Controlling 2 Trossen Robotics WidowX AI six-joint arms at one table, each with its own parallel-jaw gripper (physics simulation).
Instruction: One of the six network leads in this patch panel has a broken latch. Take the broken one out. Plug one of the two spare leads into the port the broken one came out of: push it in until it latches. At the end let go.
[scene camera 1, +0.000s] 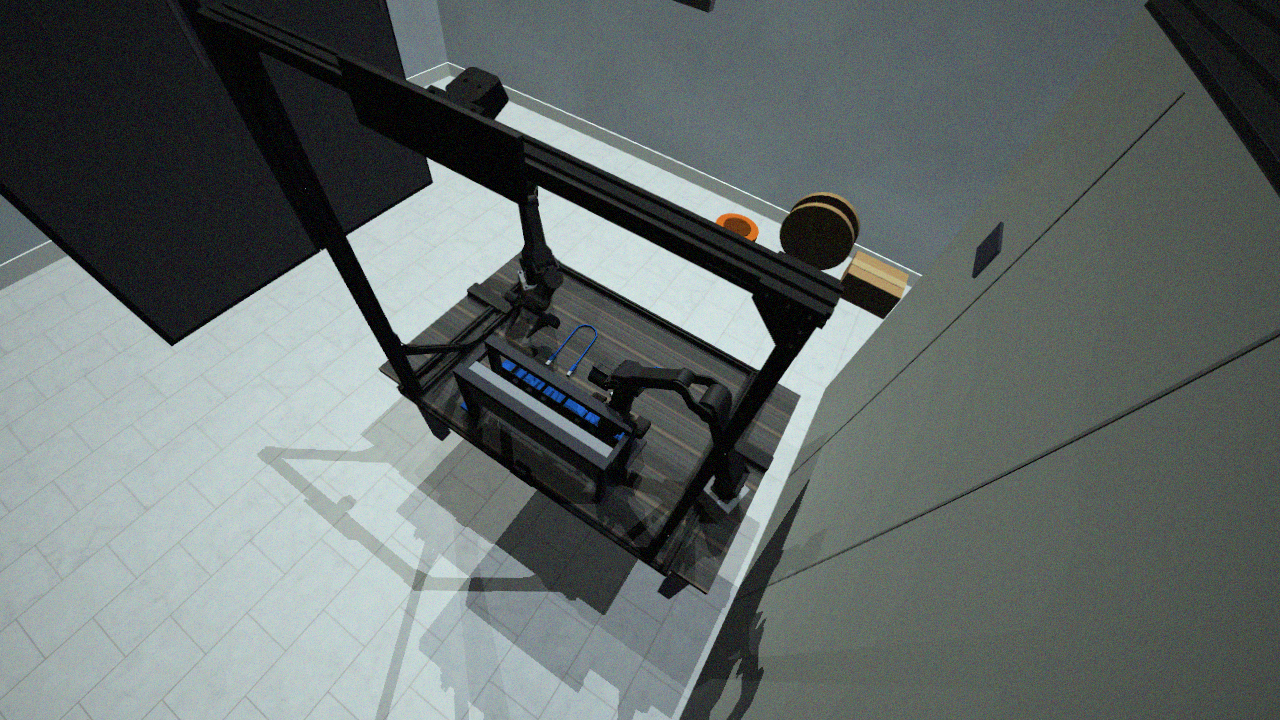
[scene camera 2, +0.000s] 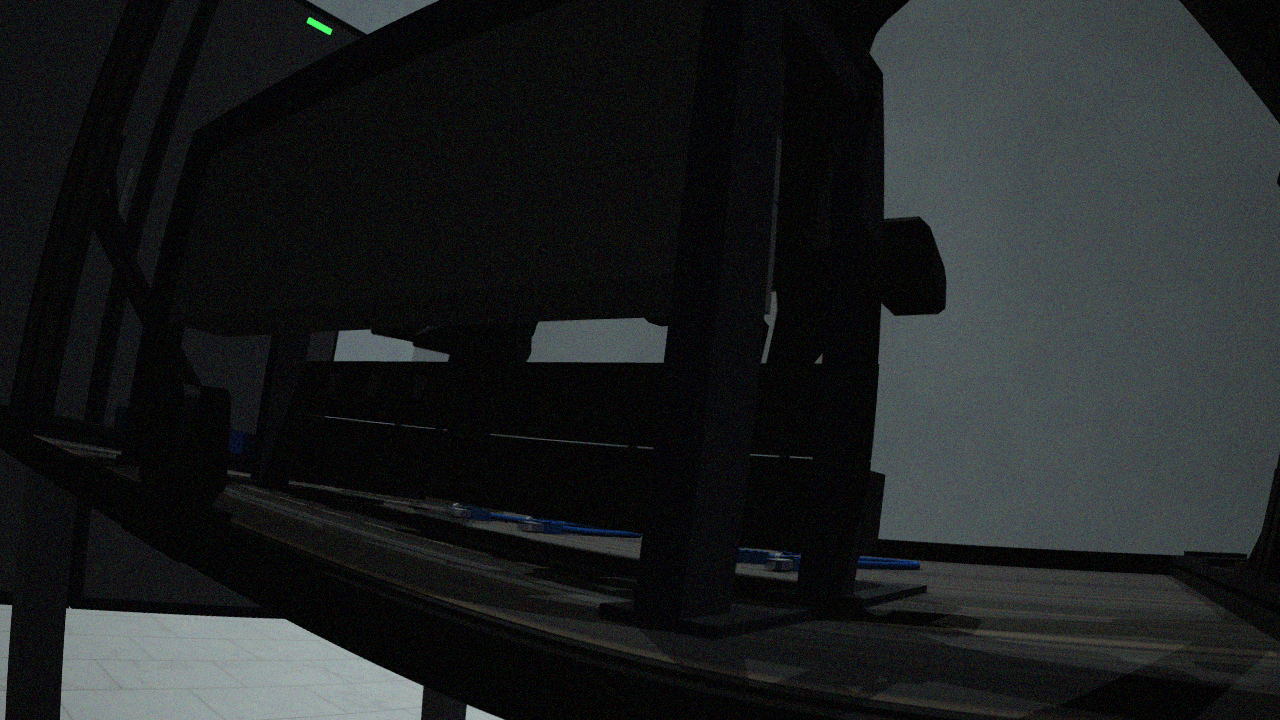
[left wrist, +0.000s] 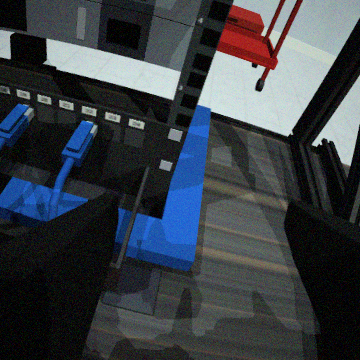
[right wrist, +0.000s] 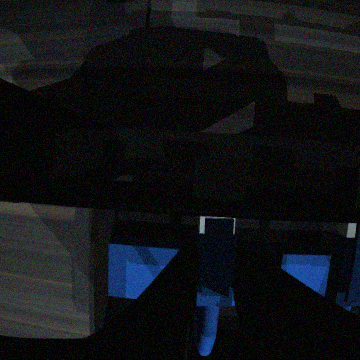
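Seen in the pictures: left gripper, fingertip midpoint: (scene camera 1: 518, 333) (scene camera 2: 392, 334) (left wrist: 204, 210); right gripper, fingertip midpoint: (right wrist: 213, 254); left arm's base at its link origin: (scene camera 1: 534, 277); right arm's base at its link origin: (scene camera 1: 725, 488).
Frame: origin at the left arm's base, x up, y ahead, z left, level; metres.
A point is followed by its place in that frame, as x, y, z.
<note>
The patch panel (scene camera 1: 546, 413) @(0.173, 0.645, -0.136) stands at the table's front edge with a row of blue network leads (scene camera 1: 553, 393) @(0.019, 0.504, -0.083) plugged in along its top. My right gripper (scene camera 1: 603, 377) (right wrist: 213, 254) @(0.015, 0.689, 0.042) is at the panel and shut on the plug of one lead (right wrist: 216, 257) @(0.026, 0.690, 0.040). That lead's cable (right wrist: 208, 332) @(0.018, 0.671, 0.066) hangs towards the camera. My left gripper (scene camera 1: 526, 322) @(0.086, 0.302, -0.129) (left wrist: 204, 210) @(0.086, 0.302, -0.129) is open and empty beside the panel's end. Two plugged leads (left wrist: 79, 141) @(0.025, 0.408, -0.150) (left wrist: 14, 123) @(0.024, 0.450, -0.121) show in the left wrist view. A spare blue lead (scene camera 1: 583, 327) @(-0.066, 0.221, 0.112) (scene camera 2: 580, 529) @(-0.064, 0.354, 0.061) lies looped on the table behind the panel.
A black gantry frame (scene camera 1: 623, 207) @(0.971, 0.884, -0.098) spans the table. A blue cable tray (left wrist: 186, 200) @(-0.029, 0.347, -0.216) and a rack post (left wrist: 200, 61) @(0.091, 0.371, -0.207) stand by the panel's end. A red cart (left wrist: 246, 46) is on the floor beyond. A wooden spool (scene camera 1: 819, 230), a cardboard box (scene camera 1: 875, 280) and an orange disc (scene camera 1: 737, 225) lie at the far right.
</note>
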